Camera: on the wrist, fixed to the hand. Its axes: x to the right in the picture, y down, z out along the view.
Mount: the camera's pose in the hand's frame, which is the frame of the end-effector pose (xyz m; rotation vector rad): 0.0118 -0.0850 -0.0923 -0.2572 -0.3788 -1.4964
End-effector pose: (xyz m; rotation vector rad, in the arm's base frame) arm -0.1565 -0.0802 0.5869 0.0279 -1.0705 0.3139
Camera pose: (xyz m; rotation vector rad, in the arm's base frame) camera -0.0495 -0.1425 0.5634 0.6421 -1.1818 -1.2142
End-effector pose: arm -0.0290 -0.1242 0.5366 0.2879 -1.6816 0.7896
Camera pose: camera 0.0879 -0.1257 0.5837 1.3423 -1.3534 -0.6231
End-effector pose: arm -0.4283 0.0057 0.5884 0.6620 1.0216 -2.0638
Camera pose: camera -0.4910 0.1130 0.5674 0.7449 -1.3693 2.2893
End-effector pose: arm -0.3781 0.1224 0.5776 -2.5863 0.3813 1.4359
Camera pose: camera -0.2722 0.1779 0.6175 -1.6611 -1.4895 1.1913
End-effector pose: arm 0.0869 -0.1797 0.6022 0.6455 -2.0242 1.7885
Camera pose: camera 0.1217 -0.0973 0.6910 1.8032 -1.1289 0.5045
